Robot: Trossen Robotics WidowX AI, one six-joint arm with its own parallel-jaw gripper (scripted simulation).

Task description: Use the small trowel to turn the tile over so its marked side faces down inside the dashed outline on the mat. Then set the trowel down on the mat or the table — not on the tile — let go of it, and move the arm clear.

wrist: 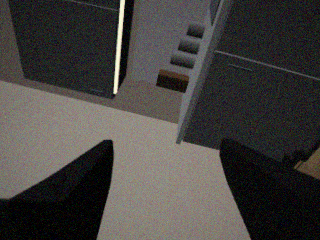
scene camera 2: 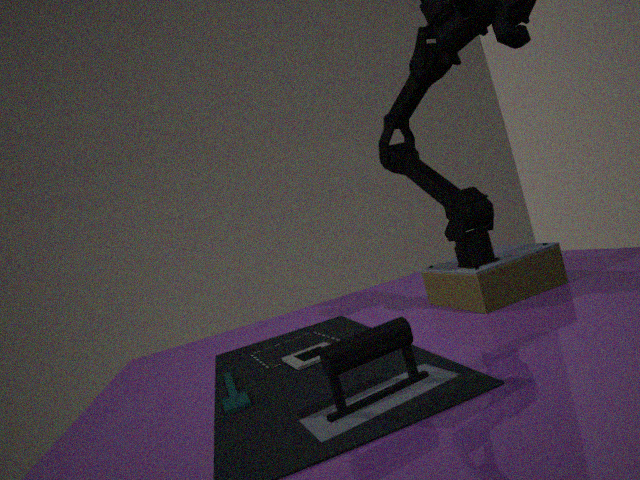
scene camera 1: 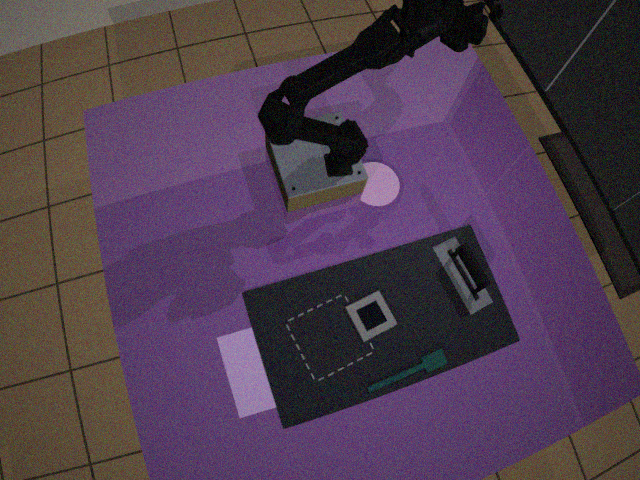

Scene:
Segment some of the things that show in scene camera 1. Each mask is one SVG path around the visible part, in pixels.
My gripper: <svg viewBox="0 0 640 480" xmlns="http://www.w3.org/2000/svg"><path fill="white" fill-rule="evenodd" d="M442 0L437 18L440 28L438 36L440 36L440 42L455 52L463 52L465 49L468 49L468 43L474 45L481 44L487 33L486 29L488 26L488 17L483 14L486 3L478 2L465 6L463 0Z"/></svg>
A tile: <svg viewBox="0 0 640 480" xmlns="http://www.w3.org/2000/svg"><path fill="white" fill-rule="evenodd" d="M379 291L346 307L363 342L398 324Z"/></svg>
A grey plate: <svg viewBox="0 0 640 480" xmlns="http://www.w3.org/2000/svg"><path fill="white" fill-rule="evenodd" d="M453 237L433 247L433 250L471 315L493 302L485 287L491 285L491 282L486 277L476 256L470 250L468 243L460 245L456 237Z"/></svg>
A teal trowel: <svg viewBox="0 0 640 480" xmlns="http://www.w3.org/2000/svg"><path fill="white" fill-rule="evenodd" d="M448 360L442 349L422 357L422 364L366 388L368 393L373 392L424 368L426 373L430 373L448 364Z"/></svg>

